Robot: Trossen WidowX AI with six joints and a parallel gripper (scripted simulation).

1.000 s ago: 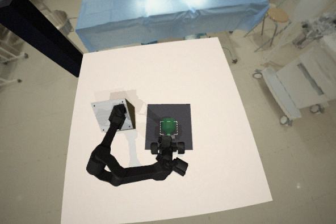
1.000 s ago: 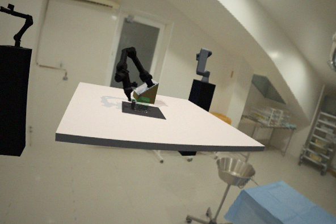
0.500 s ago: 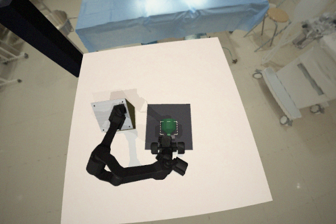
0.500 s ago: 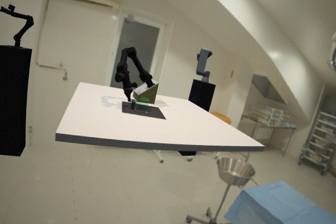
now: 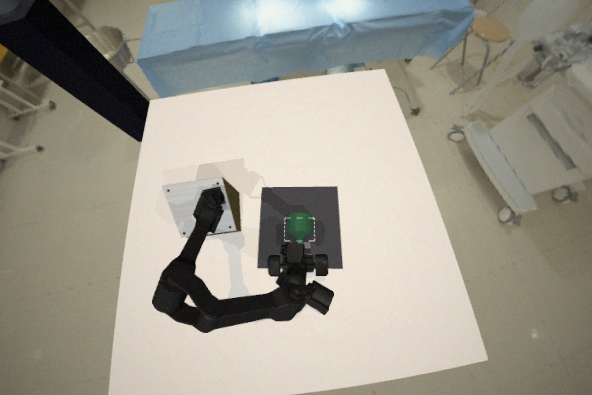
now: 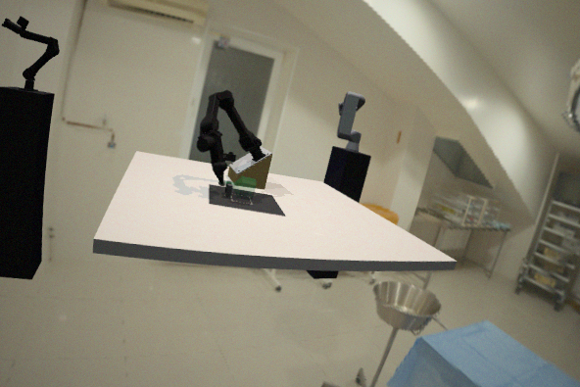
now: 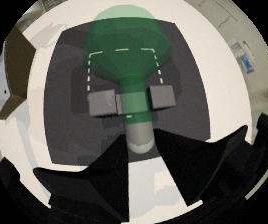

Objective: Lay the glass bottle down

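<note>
The green glass bottle lies 10 mm ahead of my gripper tip and 50 mm to the left of it. The rest, counted from my gripper tip: dark mat (20 mm ahead, 110 mm to the left, 50 mm below).
</note>
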